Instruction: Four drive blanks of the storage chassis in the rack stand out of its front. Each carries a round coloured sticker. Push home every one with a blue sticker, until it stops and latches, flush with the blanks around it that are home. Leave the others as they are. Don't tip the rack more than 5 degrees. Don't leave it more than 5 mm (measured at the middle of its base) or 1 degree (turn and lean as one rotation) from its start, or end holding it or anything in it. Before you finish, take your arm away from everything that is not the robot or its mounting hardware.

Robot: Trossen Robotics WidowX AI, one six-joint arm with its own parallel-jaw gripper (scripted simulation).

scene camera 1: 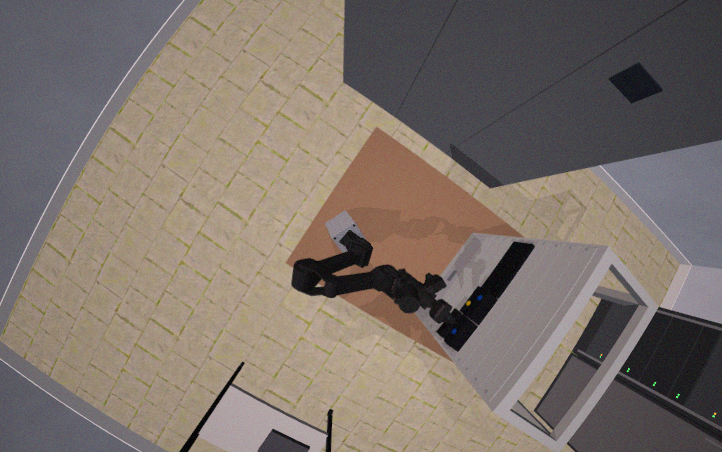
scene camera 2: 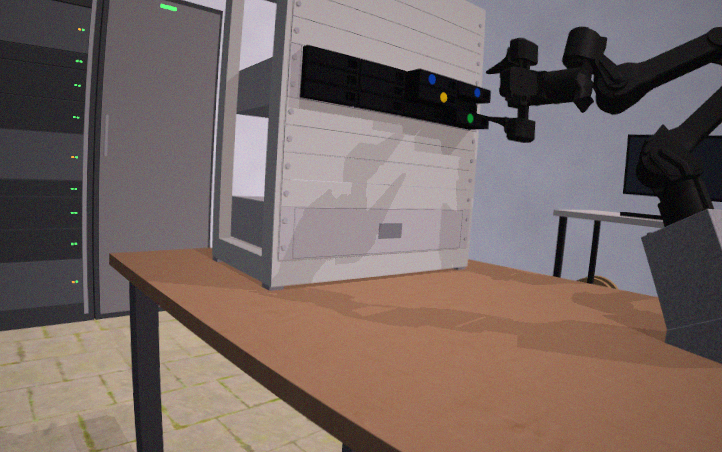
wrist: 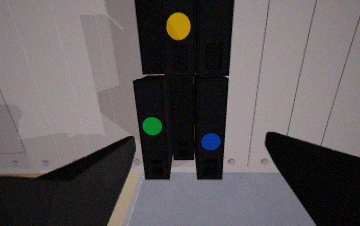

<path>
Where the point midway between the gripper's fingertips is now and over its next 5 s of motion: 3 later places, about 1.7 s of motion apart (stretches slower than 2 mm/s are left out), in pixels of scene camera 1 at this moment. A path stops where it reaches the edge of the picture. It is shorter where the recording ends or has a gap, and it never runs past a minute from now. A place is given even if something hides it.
The gripper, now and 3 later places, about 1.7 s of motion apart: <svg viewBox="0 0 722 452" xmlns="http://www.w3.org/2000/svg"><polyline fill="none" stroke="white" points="447,315 445,319 466,296 474,301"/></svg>
</path>
